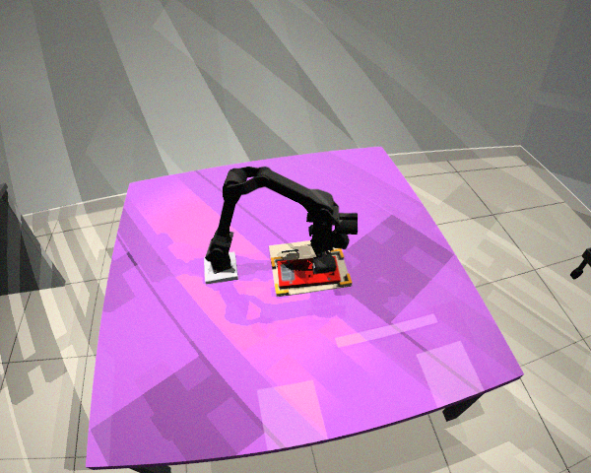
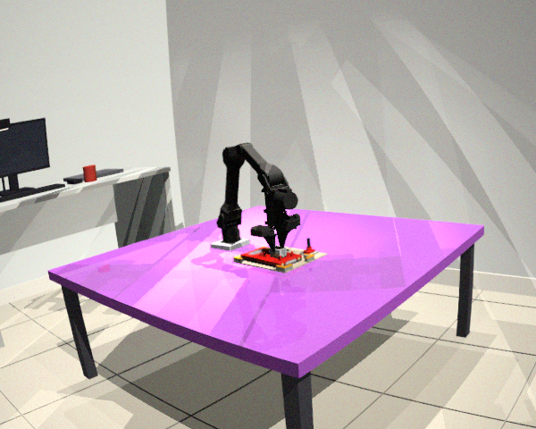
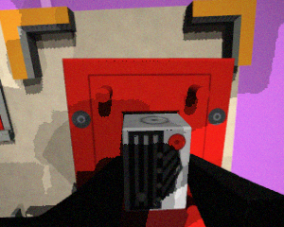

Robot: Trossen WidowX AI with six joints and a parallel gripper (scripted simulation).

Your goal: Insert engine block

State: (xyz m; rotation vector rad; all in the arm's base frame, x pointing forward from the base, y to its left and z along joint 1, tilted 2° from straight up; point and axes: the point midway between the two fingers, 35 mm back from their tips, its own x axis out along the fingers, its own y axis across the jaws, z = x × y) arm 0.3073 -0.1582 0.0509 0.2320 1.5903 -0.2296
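Now: the grey engine block 1 cm below my gripper tip.
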